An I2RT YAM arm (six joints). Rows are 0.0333 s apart.
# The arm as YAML. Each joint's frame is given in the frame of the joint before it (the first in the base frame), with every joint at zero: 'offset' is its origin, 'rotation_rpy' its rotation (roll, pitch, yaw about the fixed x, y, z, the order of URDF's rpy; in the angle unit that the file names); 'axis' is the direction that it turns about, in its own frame. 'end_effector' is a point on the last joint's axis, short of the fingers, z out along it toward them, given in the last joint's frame.
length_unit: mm
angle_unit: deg
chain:
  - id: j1
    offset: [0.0, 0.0, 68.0]
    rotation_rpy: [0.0, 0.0, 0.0]
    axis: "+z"
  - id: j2
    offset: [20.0, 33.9, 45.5]
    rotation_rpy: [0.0, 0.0, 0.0]
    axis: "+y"
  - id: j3
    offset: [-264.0, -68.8, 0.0]
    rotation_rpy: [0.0, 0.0, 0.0]
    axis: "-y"
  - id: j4
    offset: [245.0, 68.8, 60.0]
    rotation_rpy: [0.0, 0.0, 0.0]
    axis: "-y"
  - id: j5
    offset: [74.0, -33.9, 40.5]
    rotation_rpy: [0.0, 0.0, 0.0]
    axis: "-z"
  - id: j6
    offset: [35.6, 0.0, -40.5]
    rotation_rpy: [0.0, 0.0, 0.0]
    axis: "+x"
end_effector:
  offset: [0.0, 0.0, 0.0]
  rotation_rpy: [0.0, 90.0, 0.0]
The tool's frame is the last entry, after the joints.
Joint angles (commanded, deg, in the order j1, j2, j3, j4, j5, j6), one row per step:
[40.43, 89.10, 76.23, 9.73, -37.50, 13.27]
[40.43, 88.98, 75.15, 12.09, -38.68, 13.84]
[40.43, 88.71, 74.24, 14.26, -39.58, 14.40]
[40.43, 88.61, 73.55, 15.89, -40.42, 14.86]
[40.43, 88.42, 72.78, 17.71, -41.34, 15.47]
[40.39, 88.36, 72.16, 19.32, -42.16, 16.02]
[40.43, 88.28, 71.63, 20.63, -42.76, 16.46]
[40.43, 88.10, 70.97, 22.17, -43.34, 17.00]
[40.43, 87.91, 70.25, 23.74, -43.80, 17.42]
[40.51, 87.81, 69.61, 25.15, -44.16, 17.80]
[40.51, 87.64, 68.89, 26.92, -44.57, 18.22]
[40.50, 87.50, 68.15, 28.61, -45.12, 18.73]
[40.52, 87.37, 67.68, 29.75, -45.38, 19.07]
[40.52, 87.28, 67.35, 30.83, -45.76, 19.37]
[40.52, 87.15, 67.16, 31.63, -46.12, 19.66]
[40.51, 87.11, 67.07, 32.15, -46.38, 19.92]
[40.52, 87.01, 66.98, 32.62, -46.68, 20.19]
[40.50, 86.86, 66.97, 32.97, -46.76, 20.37]
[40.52, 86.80, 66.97, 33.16, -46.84, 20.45]
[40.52, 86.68, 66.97, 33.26, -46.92, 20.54]
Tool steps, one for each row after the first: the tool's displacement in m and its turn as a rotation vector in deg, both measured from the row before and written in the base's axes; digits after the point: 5 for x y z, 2 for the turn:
[-0.00104, -0.00012, -0.00173, 1.06, -0.47, 1.16]
[-0.00148, -0.00069, -0.00012, 1.11, -0.60, 0.89]
[-0.00091, -0.00025, -0.00077, 0.75, -0.34, 0.84]
[-0.00133, -0.00056, -0.00040, 0.88, -0.36, 0.93]
[-0.00067, -0.00041, -0.00065, 0.73, -0.28, 0.80]
[-0.00097, -0.00013, -0.00050, 0.58, -0.24, 0.66]
[-0.00119, -0.00067, -0.00031, 0.71, -0.30, 0.61]
[-0.00120, -0.00075, -0.00058, 0.68, -0.40, 0.49]
[-0.00119, -0.00014, -0.00090, 0.57, -0.31, 0.47]
[-0.00121, -0.00079, -0.00037, 0.79, -0.55, 0.45]
[-0.00119, -0.00078, -0.00083, 0.68, -0.38, 0.59]
[-0.00099, -0.00054, -0.00017, 0.51, -0.30, 0.32]
[-0.00083, -0.00049, 0.00033, 0.51, -0.39, 0.41]
[-0.00089, -0.00055, 0.00093, 0.44, -0.32, 0.39]
[-0.00040, -0.00028, 0.00054, 0.28, -0.13, 0.28]
[-0.00071, -0.00035, 0.00080, 0.27, -0.14, 0.34]
[-0.00058, -0.00061, 0.00139, 0.31, -0.21, 0.09]
[-0.00040, -0.00013, 0.00066, 0.15, -0.12, 0.11]
[-0.00049, -0.00038, 0.00085, 0.13, -0.09, 0.09]

